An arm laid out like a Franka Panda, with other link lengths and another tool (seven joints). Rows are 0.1 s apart.
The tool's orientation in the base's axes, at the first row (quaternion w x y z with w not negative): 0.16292 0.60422 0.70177 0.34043
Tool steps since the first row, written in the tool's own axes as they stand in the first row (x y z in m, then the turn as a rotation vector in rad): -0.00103 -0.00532 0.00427 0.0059 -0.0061 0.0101; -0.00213 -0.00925 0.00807 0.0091 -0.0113 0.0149; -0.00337 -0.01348 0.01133 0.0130 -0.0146 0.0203; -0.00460 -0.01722 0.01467 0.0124 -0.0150 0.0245; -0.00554 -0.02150 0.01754 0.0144 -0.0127 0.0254; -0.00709 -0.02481 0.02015 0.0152 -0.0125 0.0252
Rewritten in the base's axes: -0.00097 0.00001 -0.00683 0.0007 0.0083 -0.0103; -0.00119 -0.00013 -0.01240 -0.0008 0.0125 -0.0166; -0.00195 -0.00056 -0.01781 -0.0006 0.0176 -0.0220; -0.00231 -0.00095 -0.02295 0.0019 0.0182 -0.0254; -0.00342 -0.00120 -0.02806 0.0038 0.0205 -0.0241; -0.00385 -0.00208 -0.03244 0.0036 0.0212 -0.0237
